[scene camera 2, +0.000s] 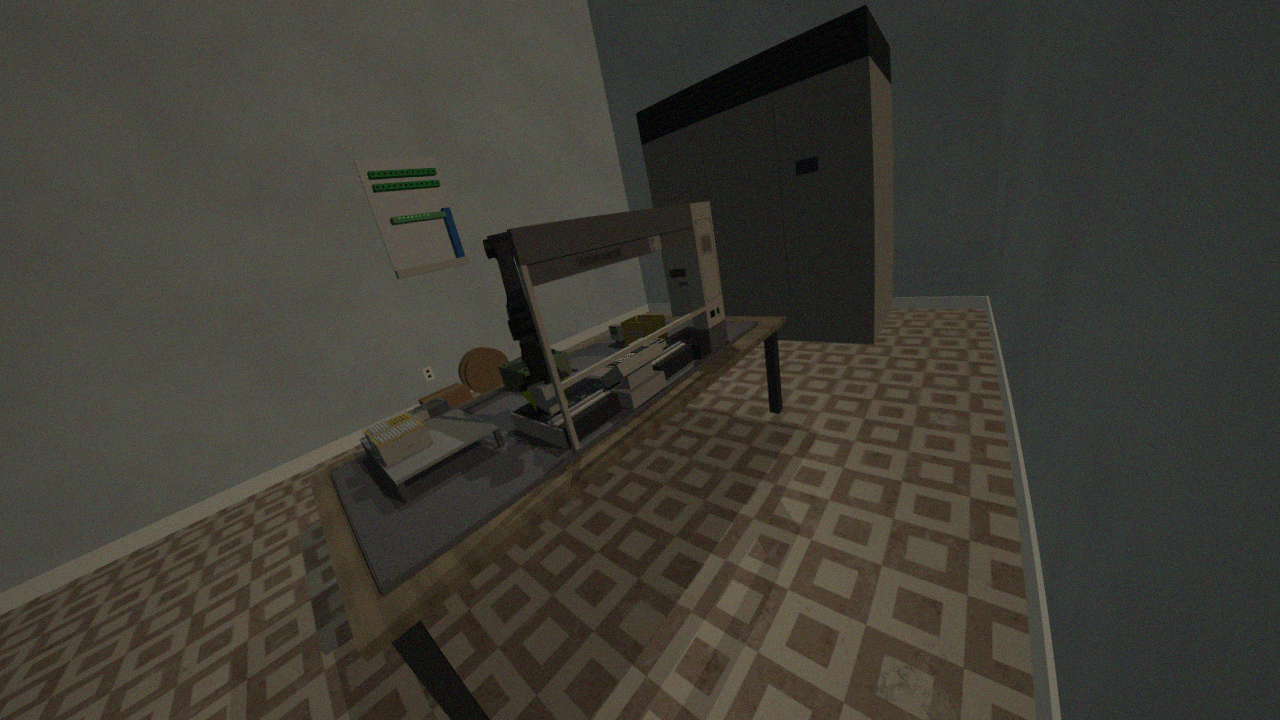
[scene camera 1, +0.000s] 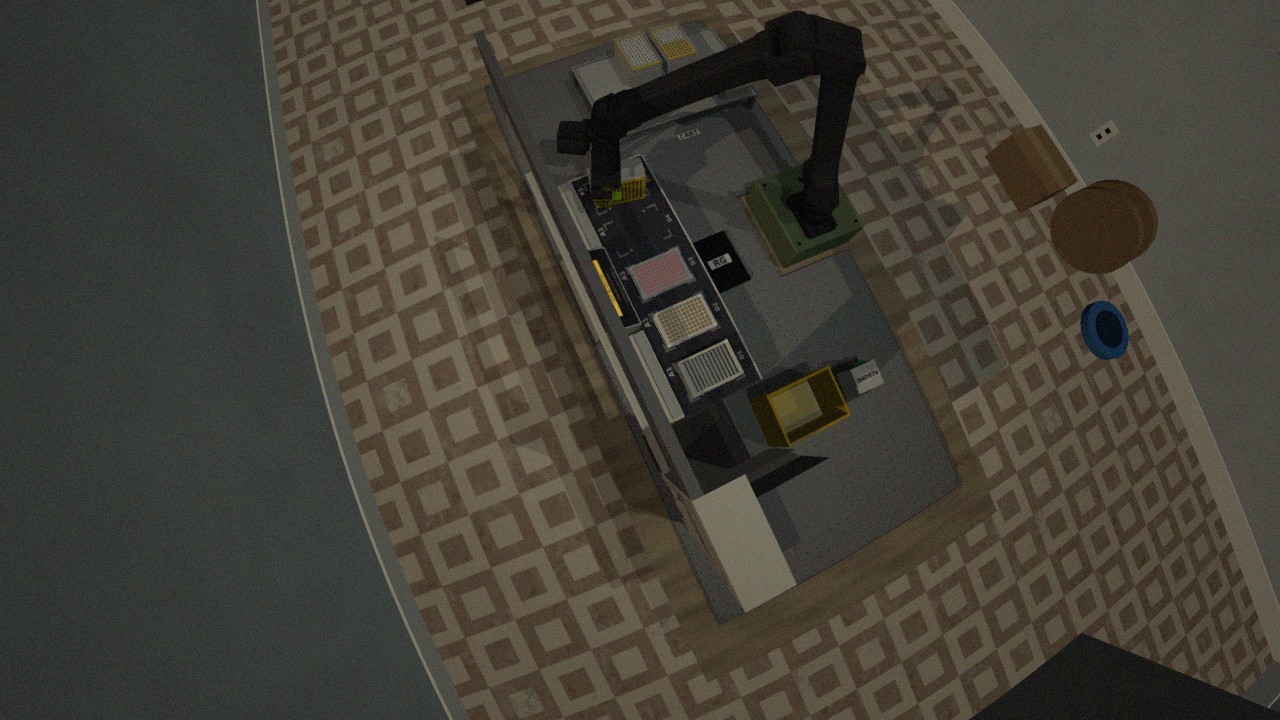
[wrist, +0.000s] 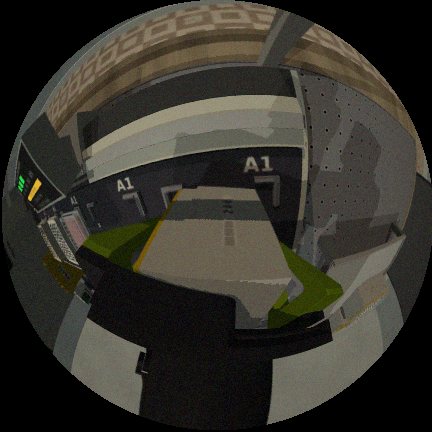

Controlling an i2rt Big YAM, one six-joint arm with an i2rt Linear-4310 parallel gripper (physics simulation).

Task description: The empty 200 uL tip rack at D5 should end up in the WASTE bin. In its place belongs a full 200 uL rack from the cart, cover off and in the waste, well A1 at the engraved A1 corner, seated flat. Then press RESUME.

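Pixels of known places: gripper, fingertip midpoint: (scene camera 2: 551, 404) (scene camera 1: 606, 191) (wrist: 222, 233); arm's base, origin of the base link: (scene camera 1: 810, 214).
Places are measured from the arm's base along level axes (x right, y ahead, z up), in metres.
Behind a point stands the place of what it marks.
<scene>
A 200 uL tip rack (scene camera 1: 635, 189) {y 0.383, x 0.207, z 0.019 m} (wrist: 209, 241) {y 0.478, x 0.252, z 0.038 m} with a flat beige top, a yellow edge and a "200" mark lies on the dark deck (scene camera 1: 649, 235) {y 0.390, x 0.104, z -0.030 m} at its far end slot, by an engraved A1 corner (wrist: 257, 164) {y 0.494, x 0.281, z -0.030 m}. My gripper (scene camera 1: 617, 193) {y 0.441, x 0.250, z -0.016 m} (wrist: 222, 233) {y 0.441, x 0.250, z -0.016 m} is open, with its green fingers down on either side of this rack. I cannot tell whether the fingers touch it. The yellow waste bin (scene camera 1: 799, 407) {y 0.233, x -0.411, z -0.058 m} stands at the near right of the deck. Two more racks (scene camera 1: 635, 52) {y 0.212, x 0.600, z 0.042 m} (scene camera 1: 673, 40) {y 0.096, x 0.606, z 0.041 m} sit on the cart at the far end, and one of them shows in the second scene view (scene camera 2: 397, 436) {y 0.245, x 0.620, z 0.035 m}.
Further slots on the deck hold a pink plate (scene camera 1: 660, 273) {y 0.410, x 0.001, z -0.017 m}, a beige rack (scene camera 1: 685, 319) {y 0.403, x -0.121, z -0.018 m} and a white rack (scene camera 1: 709, 367) {y 0.403, x -0.242, z -0.005 m}. The arm's green base (scene camera 1: 800, 219) {y 0.042, x -0.008, z 0.014 m} stands to the right. A gantry frame (scene camera 2: 590, 242) {y 0.605, x 0.099, z 0.407 m} spans the deck. A status panel (wrist: 28, 185) {y 0.551, x 0.011, z 0.039 m} shows green lights.
</scene>
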